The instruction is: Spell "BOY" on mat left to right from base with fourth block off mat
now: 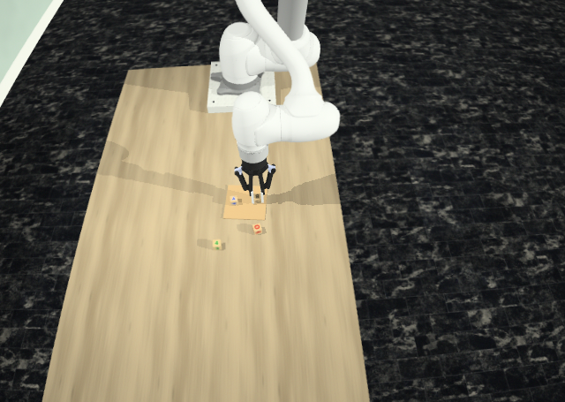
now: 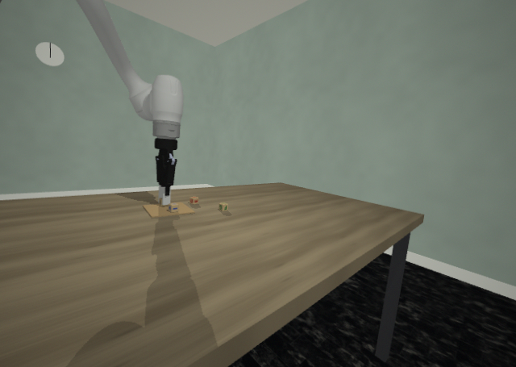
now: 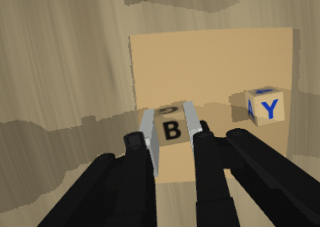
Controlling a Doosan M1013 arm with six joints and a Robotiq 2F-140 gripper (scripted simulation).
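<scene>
My gripper is now 4 cm to the left of the tan square mat, 4 cm above it and 1 cm short of it.
</scene>
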